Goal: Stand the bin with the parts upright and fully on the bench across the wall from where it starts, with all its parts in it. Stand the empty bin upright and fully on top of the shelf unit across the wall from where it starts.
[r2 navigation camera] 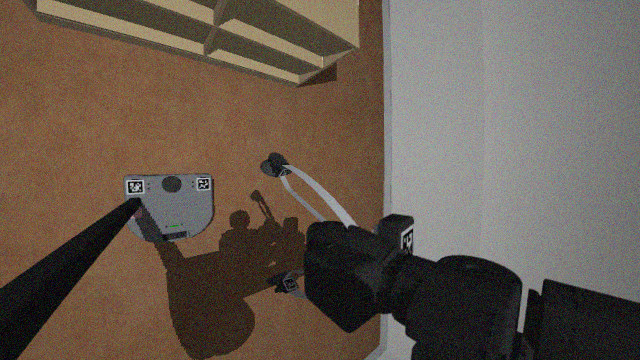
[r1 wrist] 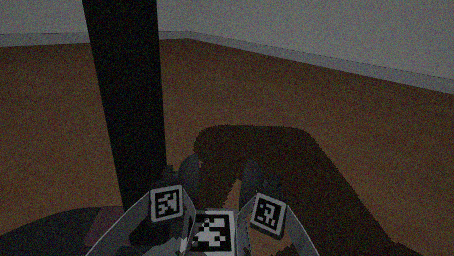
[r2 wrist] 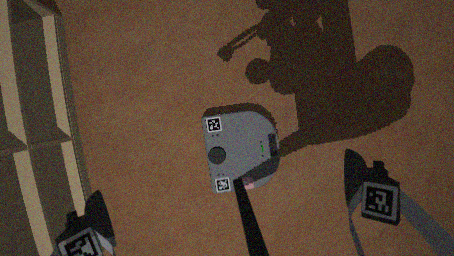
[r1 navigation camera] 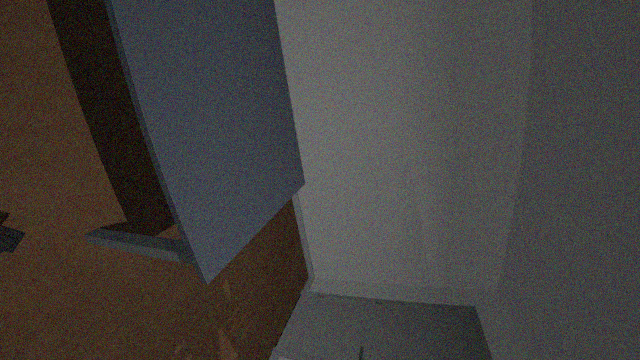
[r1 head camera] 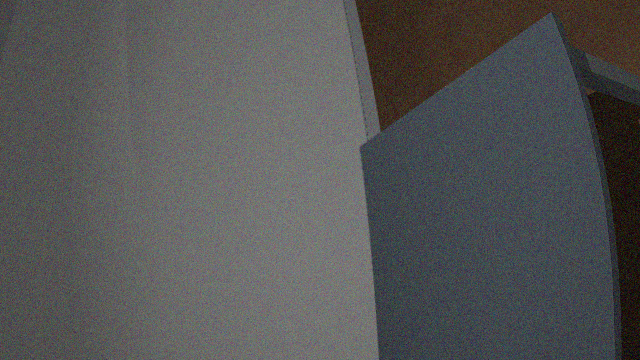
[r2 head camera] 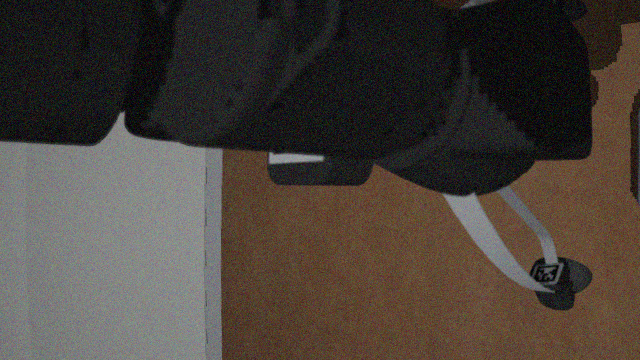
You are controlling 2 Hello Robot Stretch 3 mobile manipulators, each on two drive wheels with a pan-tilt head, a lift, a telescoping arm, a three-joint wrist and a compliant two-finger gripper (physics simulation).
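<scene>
In the r1 head view and the r1 navigation view, a blue-grey bench top [r1 head camera: 490, 200] [r1 navigation camera: 215, 125] stands beside a pale wall. My r1 gripper [r1 wrist: 221, 172] is partly open in the r1 wrist view, with a gap between its fingertips and nothing held. A cream shelf unit [r2 navigation camera: 345, 32] [r2 wrist: 57, 90] shows in part in the r2 navigation view and the r2 wrist view. My r2 gripper [r2 navigation camera: 281, 225] [r2 wrist: 228, 195] is wide open and empty above the floor, apart from the shelf unit. In the r2 head view the wrist hides part of it. Neither bin nor any parts show.
The r2 base [r2 navigation camera: 175, 207] [r2 wrist: 242, 145] stands on the floor below its dark mast [r2 navigation camera: 75, 265] [r2 wrist: 250, 215]. A pale wall [r2 head camera: 110, 250] [r2 navigation camera: 500, 125] runs beside the r2 arm. The r1 mast [r1 wrist: 130, 100] rises beside the r1 gripper. A grey door [r1 navigation camera: 400, 325] is at the lower right.
</scene>
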